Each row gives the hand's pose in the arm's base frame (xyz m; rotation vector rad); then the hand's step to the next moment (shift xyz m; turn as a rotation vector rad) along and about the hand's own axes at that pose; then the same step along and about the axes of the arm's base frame.
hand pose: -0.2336 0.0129 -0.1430 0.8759 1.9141 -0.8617
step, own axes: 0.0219 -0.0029 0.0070 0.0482 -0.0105 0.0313
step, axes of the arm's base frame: -0.0084 -0.0019 -0.0215 -0.0155 -0.0193 -0.0529
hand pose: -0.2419 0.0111 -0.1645 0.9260 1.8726 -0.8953
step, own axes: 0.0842 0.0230 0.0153 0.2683 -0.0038 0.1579
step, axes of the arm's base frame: -0.0062 0.0191 -0.0863 -0.0456 -0.0677 -0.3004
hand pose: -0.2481 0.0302 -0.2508 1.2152 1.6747 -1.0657
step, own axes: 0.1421 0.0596 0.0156 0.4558 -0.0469 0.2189
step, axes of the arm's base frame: 0.0273 0.0393 -0.1473 -0.1224 -0.0765 -0.4869
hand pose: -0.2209 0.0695 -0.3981 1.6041 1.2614 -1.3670
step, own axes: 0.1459 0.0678 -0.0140 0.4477 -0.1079 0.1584
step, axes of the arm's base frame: 0.0662 0.0275 -0.1447 -0.1607 -0.0041 -0.4597
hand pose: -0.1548 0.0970 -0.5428 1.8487 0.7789 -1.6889
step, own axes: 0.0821 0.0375 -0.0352 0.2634 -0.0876 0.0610
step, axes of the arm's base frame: 0.0563 0.0044 -0.0787 -0.0891 0.0373 -0.2673
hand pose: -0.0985 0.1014 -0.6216 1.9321 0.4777 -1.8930
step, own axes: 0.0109 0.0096 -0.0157 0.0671 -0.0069 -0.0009
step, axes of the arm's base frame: 0.0187 -0.0008 -0.0104 -0.0008 0.0044 -0.0673
